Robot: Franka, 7 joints.
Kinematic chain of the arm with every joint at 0, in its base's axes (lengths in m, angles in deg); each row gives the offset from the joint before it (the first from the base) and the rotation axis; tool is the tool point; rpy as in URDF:
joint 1: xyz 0 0 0.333 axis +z
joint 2: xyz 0 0 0 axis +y
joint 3: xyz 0 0 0.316 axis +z
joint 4: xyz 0.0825 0 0 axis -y
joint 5: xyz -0.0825 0 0.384 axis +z
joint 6: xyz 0 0 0 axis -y
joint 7: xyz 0.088 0 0 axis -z
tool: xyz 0 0 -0.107 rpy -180 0 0
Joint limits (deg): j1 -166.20..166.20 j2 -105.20..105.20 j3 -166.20..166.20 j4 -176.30..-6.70 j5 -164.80..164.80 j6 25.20..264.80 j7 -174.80..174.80
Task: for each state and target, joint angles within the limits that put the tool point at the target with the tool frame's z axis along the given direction. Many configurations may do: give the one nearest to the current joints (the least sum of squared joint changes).
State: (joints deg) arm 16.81 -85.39 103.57 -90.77 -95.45 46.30 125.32
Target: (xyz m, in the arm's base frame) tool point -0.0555 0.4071 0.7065 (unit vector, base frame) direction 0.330 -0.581 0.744
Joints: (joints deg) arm 10.52 -54.98 67.01 -118.16 -94.94 67.87 125.32
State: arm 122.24 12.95 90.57 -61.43 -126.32 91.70 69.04
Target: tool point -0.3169 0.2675 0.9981 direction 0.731 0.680 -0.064
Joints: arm 127.88 24.04 70.80 -30.02 -151.02 61.85 69.04
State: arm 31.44 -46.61 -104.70 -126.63 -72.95 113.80 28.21
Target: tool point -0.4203 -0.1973 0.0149 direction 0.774 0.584 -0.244
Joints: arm -5.79 -66.25 -144.34 -96.89 -32.06 69.96 28.21
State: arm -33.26 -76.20 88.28 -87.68 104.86 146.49 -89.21
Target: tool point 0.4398 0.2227 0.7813 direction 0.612 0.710 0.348
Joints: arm -48.34 -39.31 49.98 -105.98 137.73 131.73 -89.21
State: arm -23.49 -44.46 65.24 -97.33 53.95 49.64 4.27
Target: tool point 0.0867 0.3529 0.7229 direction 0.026 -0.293 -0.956
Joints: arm -22.64 -55.36 43.99 -90.80 24.61 47.04 4.27
